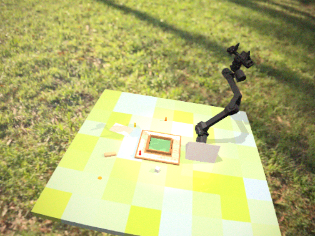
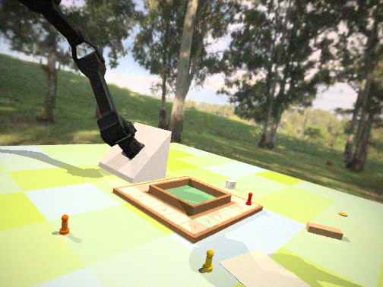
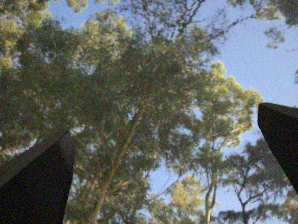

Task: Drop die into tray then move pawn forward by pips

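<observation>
Right now the white die is 690 mm below my gripper tip, 460 mm to the left of it and 380 mm ahead of it. Round my gripper tip: yellow pawn (680 mm below, 610 mm ahead, 70 mm to the left); orange pawn (680 mm below, 400 mm ahead, 70 mm to the right); red pawn (670 mm below, 510 mm ahead, 360 mm to the left).
</observation>
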